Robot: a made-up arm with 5 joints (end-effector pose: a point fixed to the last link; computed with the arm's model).
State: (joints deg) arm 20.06 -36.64 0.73 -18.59 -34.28
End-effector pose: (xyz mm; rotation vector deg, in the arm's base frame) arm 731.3 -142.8 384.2 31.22 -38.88 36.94
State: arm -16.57 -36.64 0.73 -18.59 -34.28
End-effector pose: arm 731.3 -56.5 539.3 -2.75 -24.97 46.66
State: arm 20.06 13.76 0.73 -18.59 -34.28
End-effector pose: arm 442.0 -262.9 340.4 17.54 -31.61 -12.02
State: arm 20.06 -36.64 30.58 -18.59 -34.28
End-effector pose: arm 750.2 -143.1 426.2 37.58 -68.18 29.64
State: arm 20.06 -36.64 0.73 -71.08 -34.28
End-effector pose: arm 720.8 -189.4 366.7 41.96 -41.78 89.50
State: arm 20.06 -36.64 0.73 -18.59 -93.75
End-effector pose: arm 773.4 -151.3 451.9 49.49 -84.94 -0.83
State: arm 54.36 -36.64 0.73 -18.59 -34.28
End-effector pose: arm 731.3 -124.4 218.8 62.84 -50.12 24.86
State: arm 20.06 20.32 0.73 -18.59 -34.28
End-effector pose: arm 399.6 -259.7 341.6 15.59 -30.35 -18.28
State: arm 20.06 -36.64 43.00 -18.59 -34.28
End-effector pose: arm 752.9 -147.8 444.8 39.88 -80.32 25.94
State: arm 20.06 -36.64 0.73 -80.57 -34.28
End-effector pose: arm 723.9 -197.8 363.6 43.53 -41.68 99.14
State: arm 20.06 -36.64 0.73 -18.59 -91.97
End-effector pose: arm 772.8 -150.0 449.9 49.02 -83.64 0.44
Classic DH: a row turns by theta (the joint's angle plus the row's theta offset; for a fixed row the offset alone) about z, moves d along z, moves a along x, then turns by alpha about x. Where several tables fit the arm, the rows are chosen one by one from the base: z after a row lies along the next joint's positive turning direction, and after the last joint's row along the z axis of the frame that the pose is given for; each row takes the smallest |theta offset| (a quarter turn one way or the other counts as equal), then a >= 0, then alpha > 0; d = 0 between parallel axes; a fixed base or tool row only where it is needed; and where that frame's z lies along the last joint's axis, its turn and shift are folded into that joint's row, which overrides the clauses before.
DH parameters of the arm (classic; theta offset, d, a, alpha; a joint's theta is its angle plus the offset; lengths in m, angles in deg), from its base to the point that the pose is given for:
base (fixed): 90 0.3314 0.1345 90
joint 1: 0 0.4508 0.0011 90
joint 2: 90 -0.2089 0.0174 -90
joint 3: 0 0.4182 0.0766 90
joint 4: 5.61 0.0109 -0.0433 108.78
joint 5: 0 0.0644 -0.0053 71.22
tool (fixed): 5.61 -0.0852 0 0

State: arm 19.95 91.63 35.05 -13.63 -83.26
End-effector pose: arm 74.0 -48.6 541.2 -73.01 -76.38 -82.73
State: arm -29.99 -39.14 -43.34 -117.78 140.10
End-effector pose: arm 873.5 -39.9 648.4 62.60 -52.93 -60.43
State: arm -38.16 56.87 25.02 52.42 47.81
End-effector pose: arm 250.8 63.4 633.5 5.43 -27.78 -76.12
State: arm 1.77 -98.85 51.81 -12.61 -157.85
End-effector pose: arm 853.0 192.9 638.3 139.48 -86.74 -57.52
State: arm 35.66 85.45 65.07 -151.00 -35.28
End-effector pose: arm -6.1 -101.0 436.4 -13.23 -20.94 57.60
